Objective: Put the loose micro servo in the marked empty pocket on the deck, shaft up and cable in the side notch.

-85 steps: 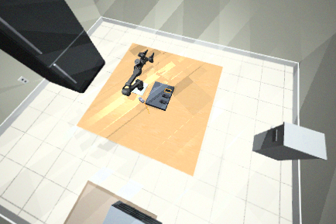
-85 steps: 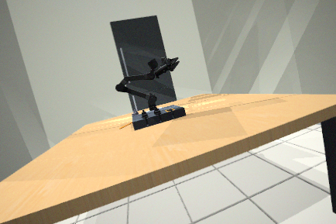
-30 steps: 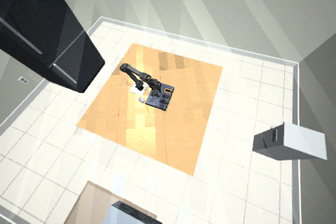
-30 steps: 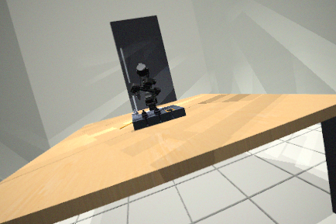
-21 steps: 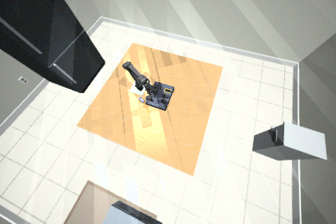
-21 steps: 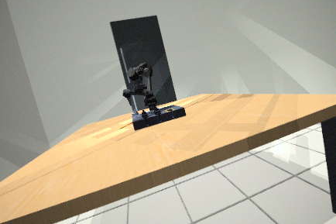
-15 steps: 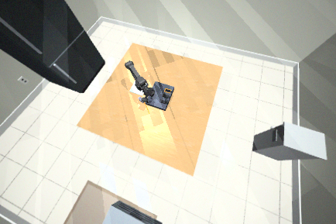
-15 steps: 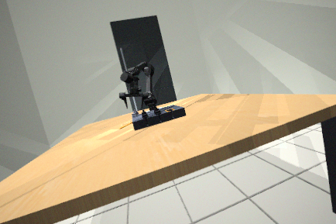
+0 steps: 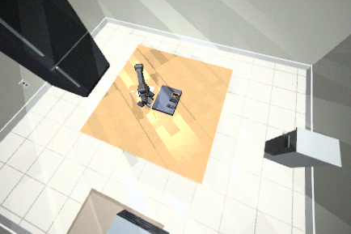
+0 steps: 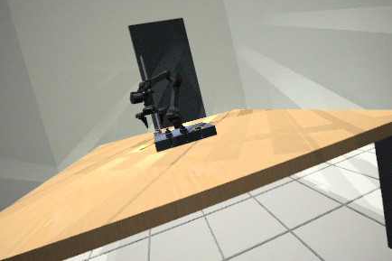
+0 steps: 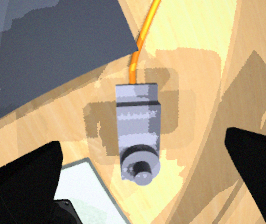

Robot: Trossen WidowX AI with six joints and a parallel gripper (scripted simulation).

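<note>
My gripper tip is 15 cm to the right of the dark robot deck, 9 cm short of it and 7 cm above it.
</note>
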